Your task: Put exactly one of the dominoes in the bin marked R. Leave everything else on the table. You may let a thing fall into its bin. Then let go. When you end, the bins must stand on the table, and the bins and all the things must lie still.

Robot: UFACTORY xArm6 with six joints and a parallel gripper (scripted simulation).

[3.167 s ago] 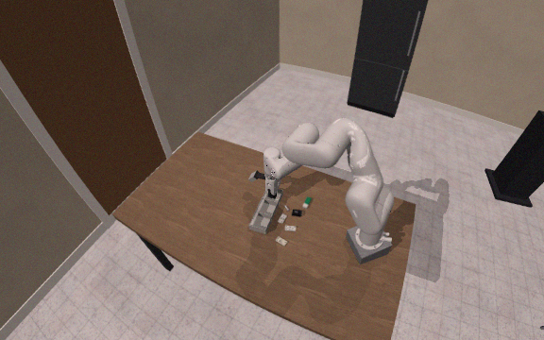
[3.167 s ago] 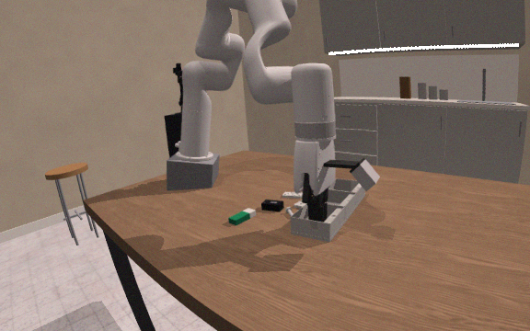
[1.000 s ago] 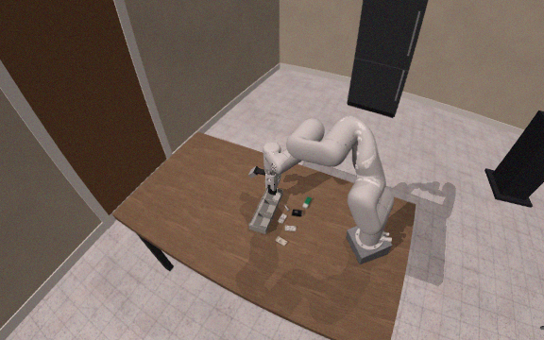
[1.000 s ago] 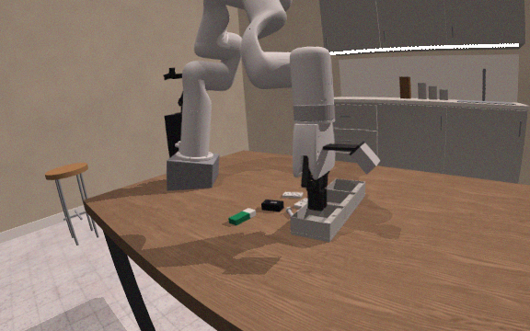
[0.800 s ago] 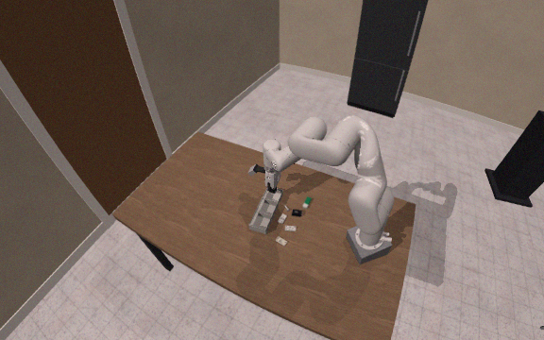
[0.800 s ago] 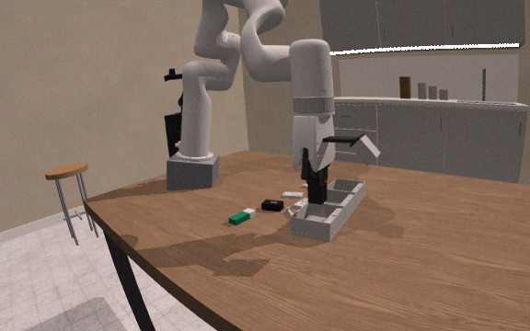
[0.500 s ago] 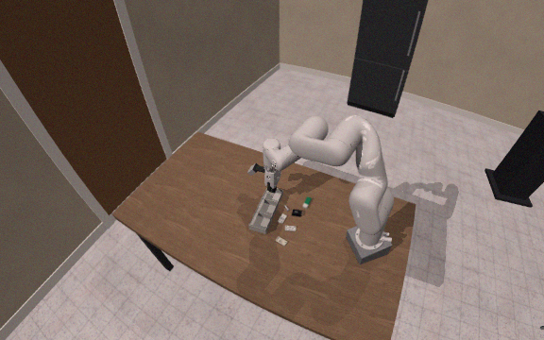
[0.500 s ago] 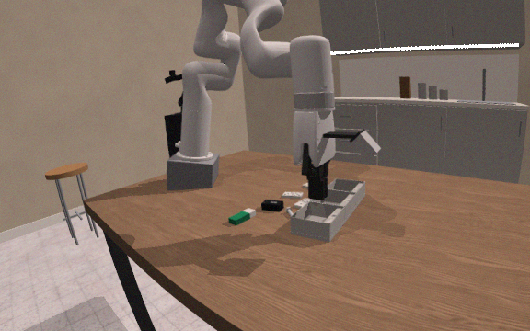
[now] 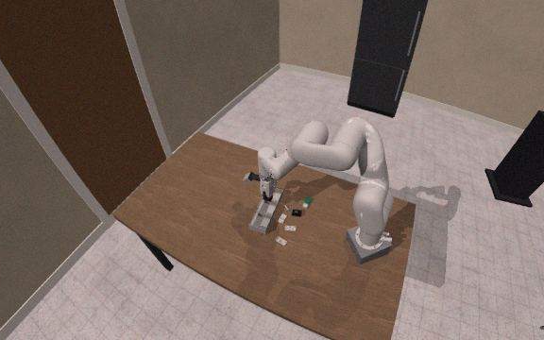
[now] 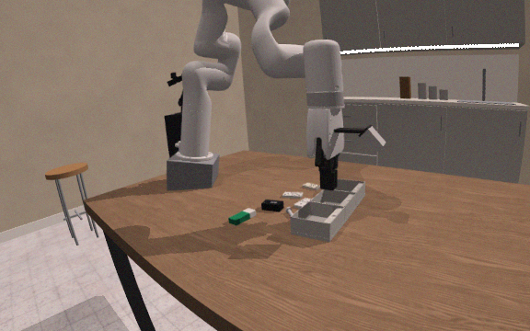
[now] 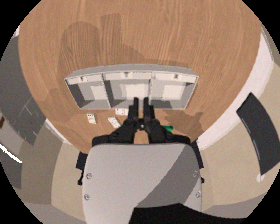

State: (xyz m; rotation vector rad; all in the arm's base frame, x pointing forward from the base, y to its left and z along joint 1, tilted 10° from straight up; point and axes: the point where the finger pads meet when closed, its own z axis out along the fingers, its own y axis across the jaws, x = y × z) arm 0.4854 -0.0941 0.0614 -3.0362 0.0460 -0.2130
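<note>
The grey bin tray is 7 cm below my hand and 2 cm to the left of it. Round my hand: small bolt 9 cm behind, 8 cm below, 2 cm to the right; then black block 15 cm behind, 8 cm below, 1 cm to the right; then green-and-white block 17 cm behind, 8 cm below, 7 cm to the right.
</note>
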